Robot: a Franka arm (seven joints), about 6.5 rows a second.
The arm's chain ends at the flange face. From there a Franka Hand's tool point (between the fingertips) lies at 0.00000 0.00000 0.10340 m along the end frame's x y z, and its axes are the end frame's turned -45 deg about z.
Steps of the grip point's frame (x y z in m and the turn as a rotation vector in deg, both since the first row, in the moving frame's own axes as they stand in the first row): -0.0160 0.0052 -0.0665 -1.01 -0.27 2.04; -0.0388 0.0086 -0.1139 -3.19 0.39 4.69; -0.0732 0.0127 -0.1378 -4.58 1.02 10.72; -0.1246 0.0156 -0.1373 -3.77 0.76 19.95; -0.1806 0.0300 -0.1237 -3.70 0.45 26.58; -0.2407 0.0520 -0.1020 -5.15 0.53 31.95
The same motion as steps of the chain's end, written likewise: -0.0086 0.0133 -0.0665 -0.91 0.52 2.04; -0.0258 0.0298 -0.1137 -1.98 2.53 4.69; -0.0495 0.0556 -0.1375 -2.52 3.96 10.72; -0.0821 0.0944 -0.1371 -2.13 3.20 19.95; -0.1106 0.1437 -0.1235 -2.30 2.93 26.58; -0.1387 0.1994 -0.1016 -3.27 4.02 31.95
